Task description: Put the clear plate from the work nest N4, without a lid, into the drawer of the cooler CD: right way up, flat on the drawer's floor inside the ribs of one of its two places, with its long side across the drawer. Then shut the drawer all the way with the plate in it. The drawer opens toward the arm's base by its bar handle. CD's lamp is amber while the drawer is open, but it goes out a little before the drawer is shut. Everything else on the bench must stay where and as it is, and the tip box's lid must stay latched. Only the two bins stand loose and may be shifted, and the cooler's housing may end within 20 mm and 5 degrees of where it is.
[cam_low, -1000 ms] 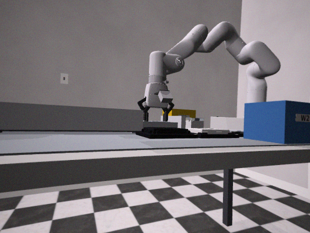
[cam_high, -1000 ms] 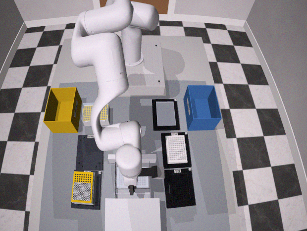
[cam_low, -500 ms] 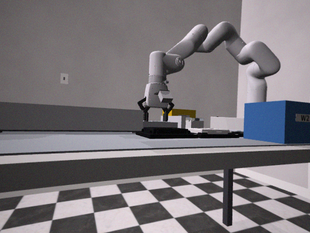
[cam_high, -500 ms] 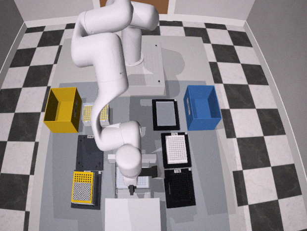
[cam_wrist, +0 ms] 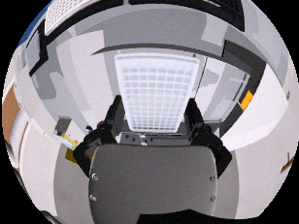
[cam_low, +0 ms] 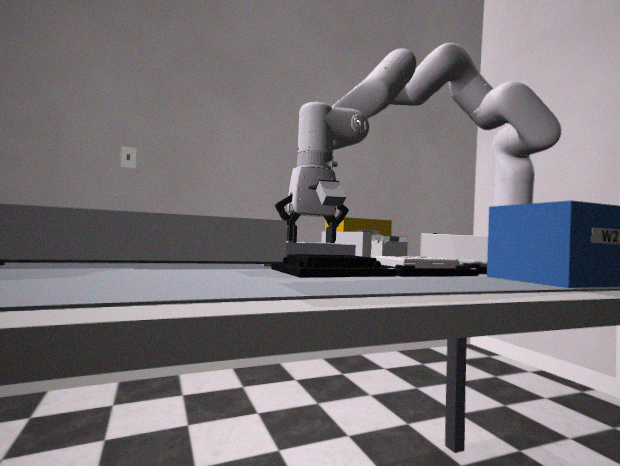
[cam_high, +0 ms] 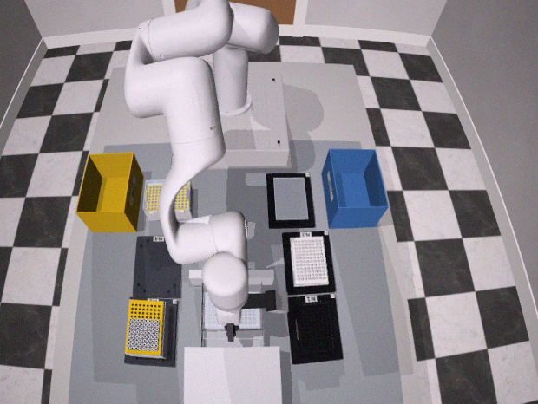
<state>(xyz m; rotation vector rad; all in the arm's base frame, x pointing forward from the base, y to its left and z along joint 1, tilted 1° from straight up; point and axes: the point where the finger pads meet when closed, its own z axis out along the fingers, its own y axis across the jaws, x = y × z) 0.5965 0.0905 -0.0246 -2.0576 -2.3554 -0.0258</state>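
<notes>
My gripper is now 10 mm above the clear plate. Round my hand: cooler drawer (30 mm ahead, 20 mm below); white cooler CD (170 mm ahead, 20 mm to the left, 20 mm below); black plate (20 mm ahead, 200 mm to the left, 30 mm below).
</notes>
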